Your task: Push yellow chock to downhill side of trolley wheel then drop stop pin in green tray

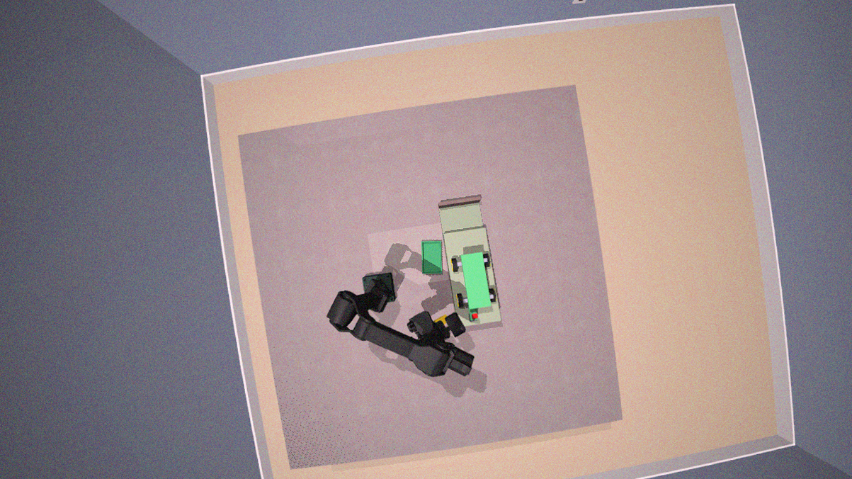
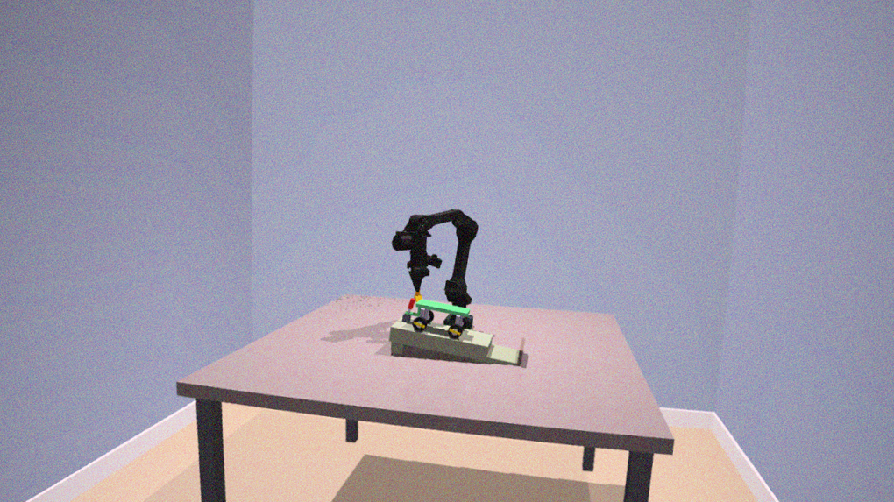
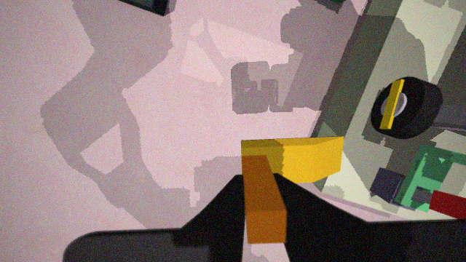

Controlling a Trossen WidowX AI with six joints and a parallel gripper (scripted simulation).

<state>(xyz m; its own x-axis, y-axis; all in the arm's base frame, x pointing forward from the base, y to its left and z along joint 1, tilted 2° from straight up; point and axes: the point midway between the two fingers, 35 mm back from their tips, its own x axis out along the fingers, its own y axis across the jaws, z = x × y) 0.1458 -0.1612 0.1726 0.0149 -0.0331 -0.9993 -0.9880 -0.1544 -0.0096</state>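
Now: gripper tip 2 cm short of the yellow chock, 1 cm to the right of it and 1 cm above it. Round my gripper tip: ramp 18 cm ahead, 9 cm to the left, 12 cm below; then red-headed stop pin 14 cm ahead, 2 cm to the right, 4 cm below; then trolley 18 cm ahead, 9 cm to the left, 6 cm below.
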